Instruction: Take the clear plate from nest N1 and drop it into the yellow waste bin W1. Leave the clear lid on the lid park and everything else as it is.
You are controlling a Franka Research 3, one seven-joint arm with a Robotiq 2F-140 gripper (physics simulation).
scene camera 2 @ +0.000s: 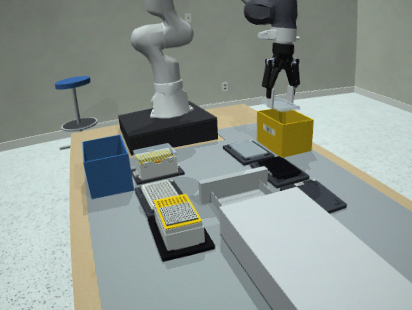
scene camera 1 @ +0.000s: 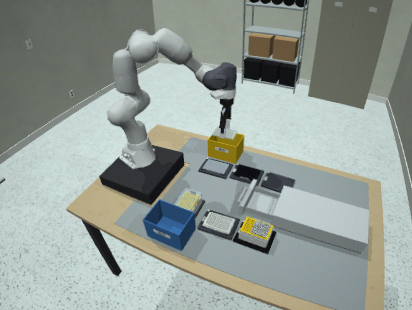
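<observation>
The clear plate [scene camera 1: 224, 133] [scene camera 2: 283, 105] is held roughly level by my gripper [scene camera 1: 225, 126] [scene camera 2: 282, 96], which is shut on it. The plate is over the yellow waste bin W1 [scene camera 1: 225, 151] [scene camera 2: 295, 134], close to its rim. Whether it overlaps the rim height is hard to tell. The clear lid [scene camera 1: 216, 166] [scene camera 2: 249, 148] lies flat on its dark park beside the bin. The dark nest [scene camera 1: 278, 181] [scene camera 2: 322, 195] at the far right of that row has no plate on it; its label cannot be read.
A black nest [scene camera 1: 247, 173] [scene camera 2: 282, 169] stands between lid park and bare nest. A large grey device [scene camera 1: 322, 212] [scene camera 2: 305, 240] has its drawer open. A blue bin [scene camera 1: 169, 225] [scene camera 2: 108, 167], a yellow tip box [scene camera 1: 189, 201] [scene camera 2: 156, 162], a white plate [scene camera 1: 219, 222] and a yellow-topped rack [scene camera 1: 256, 231] [scene camera 2: 180, 225] stand nearer the front.
</observation>
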